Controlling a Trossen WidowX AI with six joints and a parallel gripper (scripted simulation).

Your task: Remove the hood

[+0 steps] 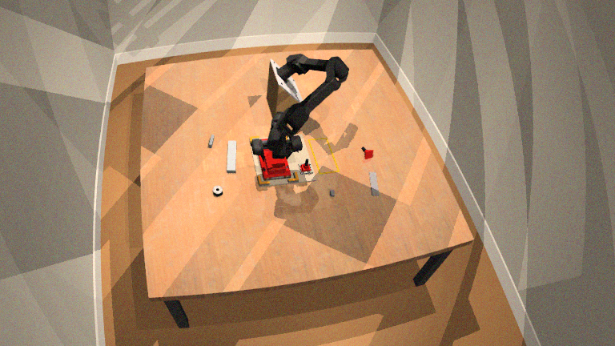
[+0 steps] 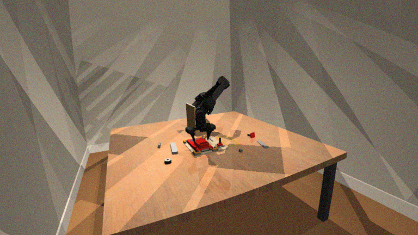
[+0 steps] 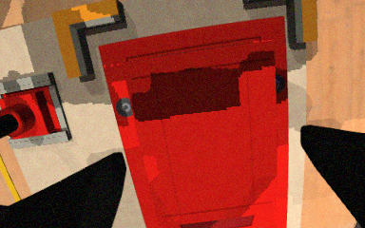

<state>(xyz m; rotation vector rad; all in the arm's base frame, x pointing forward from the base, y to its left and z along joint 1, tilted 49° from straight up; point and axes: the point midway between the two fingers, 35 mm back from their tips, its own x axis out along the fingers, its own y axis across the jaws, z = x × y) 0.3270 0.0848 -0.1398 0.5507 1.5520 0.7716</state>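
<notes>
The red hood is 1 cm below my gripper tip. The rest, counted from my gripper tip: wheel: 23 cm to the right, 11 cm ahead, 4 cm below.
</notes>
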